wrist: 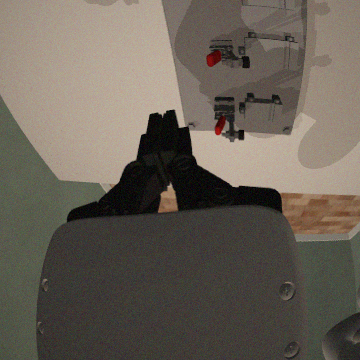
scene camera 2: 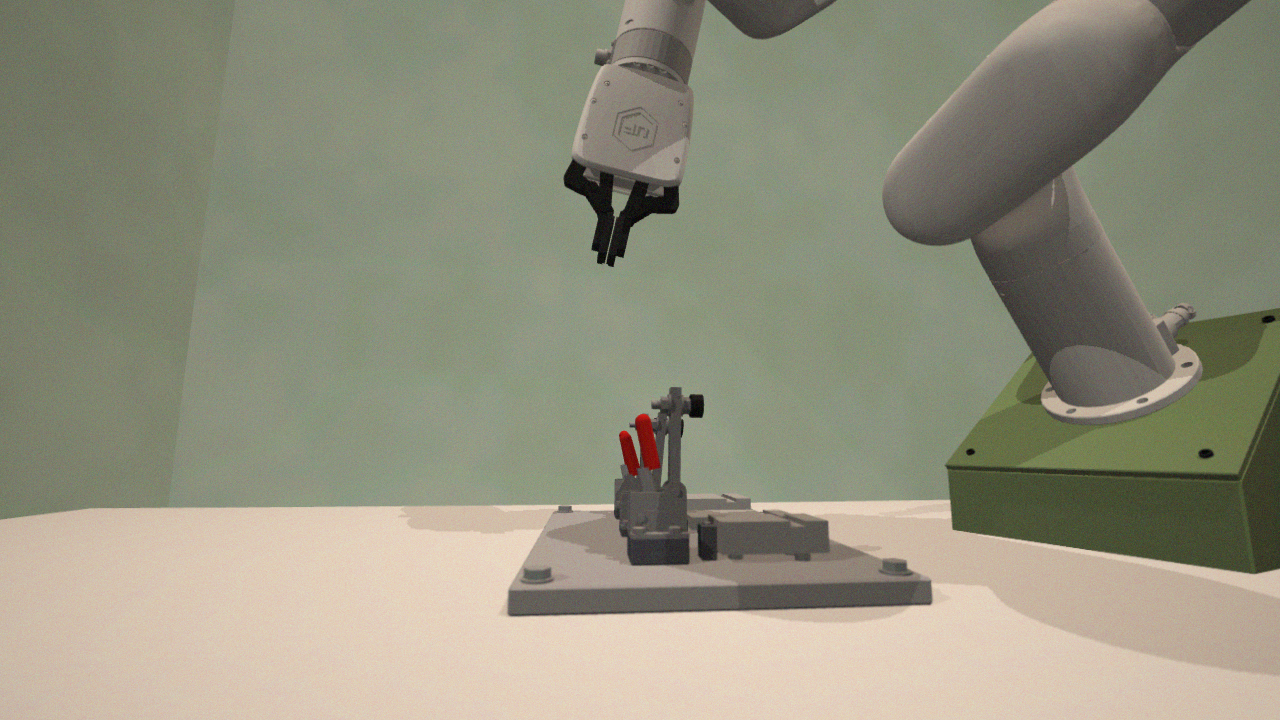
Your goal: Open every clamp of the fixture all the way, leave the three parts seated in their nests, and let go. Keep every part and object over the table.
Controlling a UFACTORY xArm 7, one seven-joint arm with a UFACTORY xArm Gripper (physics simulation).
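Places are measured from the arm's base along level axes (x ahead, y left, z up), in millimetres.
Where they show: gripper, fingertip midpoint: (wrist: 167, 128) (scene camera 2: 605, 261); arm's base, link origin: (scene camera 2: 1117, 386).
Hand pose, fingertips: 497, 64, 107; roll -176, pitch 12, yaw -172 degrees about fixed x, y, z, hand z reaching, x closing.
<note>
Each offset is from my fingertips to the top centre of the thing, as dx, dy, dz. "spot": to the spot under its first point. Level surfaces: height alone.
My gripper (scene camera 2: 606, 261) (wrist: 167, 128) is shut and empty, high above the fixture plate @[-63, -14, -237] (scene camera 2: 716, 595) (wrist: 200, 110) and apart from the clamps. In scene camera 2, the near clamp's red handle @[spot: -37, +109, -160] (scene camera 2: 646, 440) and arm (scene camera 2: 674, 447) stand steeply up, with a black tip @[spot: -71, +104, -137] (scene camera 2: 696, 405) at the top. Behind it, another red handle @[spot: -22, -1, -170] (scene camera 2: 629, 453) also stands up, its arm partly hidden. The wrist view shows two clamps with red handles, one upper @[spot: -23, -11, -159] (wrist: 213, 58) and one lower @[spot: -39, +93, -150] (wrist: 220, 125). Grey block parts @[spot: -112, +112, -219] (scene camera 2: 765, 534) (wrist: 262, 110) lie flat beside the clamps; one is cut off at the top of the wrist view.
The fixture plate lies on the pale table @[dz -252] (scene camera 2: 268, 617) (wrist: 100, 75), with bolts at its corners. The robot's green base block (scene camera 2: 1092, 501) stands at the right in scene camera 2. Wooden floor (wrist: 320, 212) shows beyond the table edge in the wrist view.
</note>
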